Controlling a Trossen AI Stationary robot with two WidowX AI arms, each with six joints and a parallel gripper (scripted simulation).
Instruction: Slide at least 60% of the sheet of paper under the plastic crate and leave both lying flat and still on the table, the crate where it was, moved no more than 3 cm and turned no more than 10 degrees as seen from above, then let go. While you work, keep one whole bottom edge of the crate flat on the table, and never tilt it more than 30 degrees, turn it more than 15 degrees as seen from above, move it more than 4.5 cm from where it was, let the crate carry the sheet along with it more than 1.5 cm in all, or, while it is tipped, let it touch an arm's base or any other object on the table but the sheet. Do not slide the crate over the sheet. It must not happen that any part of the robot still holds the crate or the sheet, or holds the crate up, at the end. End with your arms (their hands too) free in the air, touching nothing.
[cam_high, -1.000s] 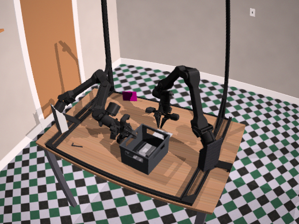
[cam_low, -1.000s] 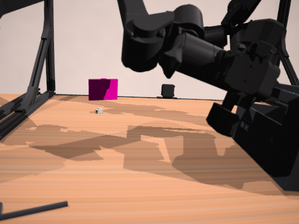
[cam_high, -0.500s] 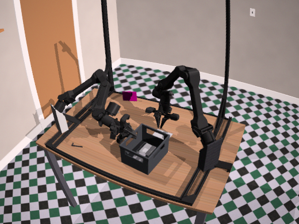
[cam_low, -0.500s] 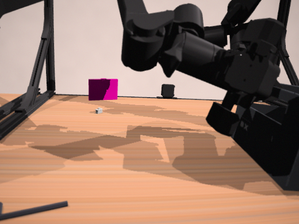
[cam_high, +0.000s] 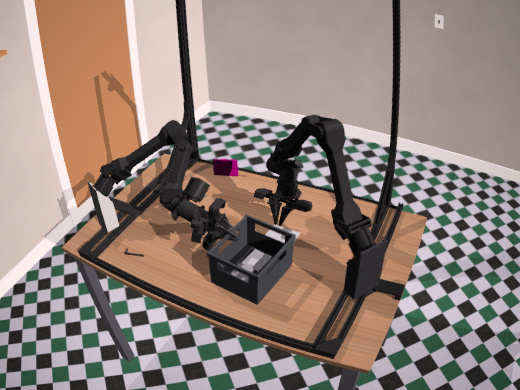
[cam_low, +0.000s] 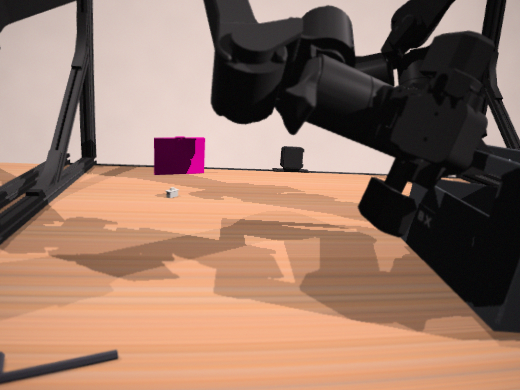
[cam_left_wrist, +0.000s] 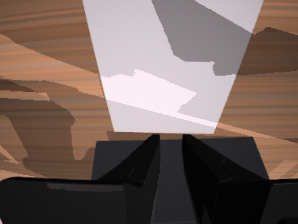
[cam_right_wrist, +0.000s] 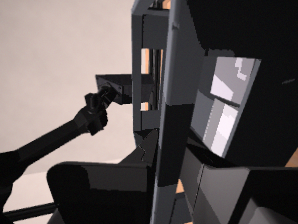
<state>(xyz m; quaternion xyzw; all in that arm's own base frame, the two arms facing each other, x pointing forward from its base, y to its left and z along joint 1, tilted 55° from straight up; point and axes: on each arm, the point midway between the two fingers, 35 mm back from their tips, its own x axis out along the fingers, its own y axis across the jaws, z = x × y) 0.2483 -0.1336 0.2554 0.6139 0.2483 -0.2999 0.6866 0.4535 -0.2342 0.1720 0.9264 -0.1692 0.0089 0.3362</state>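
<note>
Now: the paper 3 cm ahead of my left hand and 9 cm below it. The rest, counted from my left hand: magenta box (29 cm behind, 34 cm to the right, 6 cm below).
</note>
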